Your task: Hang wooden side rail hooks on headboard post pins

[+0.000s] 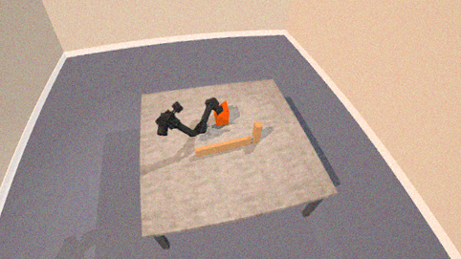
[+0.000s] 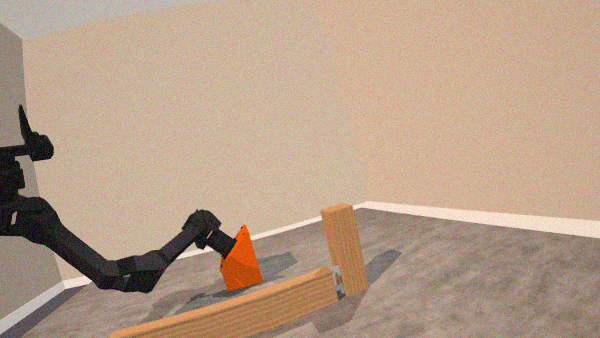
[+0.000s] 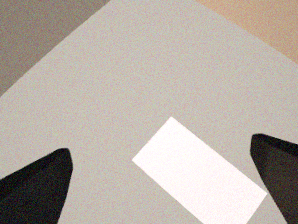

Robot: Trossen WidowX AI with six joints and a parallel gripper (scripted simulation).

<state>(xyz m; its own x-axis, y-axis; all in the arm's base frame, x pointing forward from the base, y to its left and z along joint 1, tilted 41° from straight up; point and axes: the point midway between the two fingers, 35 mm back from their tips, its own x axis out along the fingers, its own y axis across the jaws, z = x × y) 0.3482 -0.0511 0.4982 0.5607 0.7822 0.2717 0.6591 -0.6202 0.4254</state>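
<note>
Now: the headboard post 550 mm to the left of my gripper tip, 410 mm below it and 50 mm behind it.
</note>
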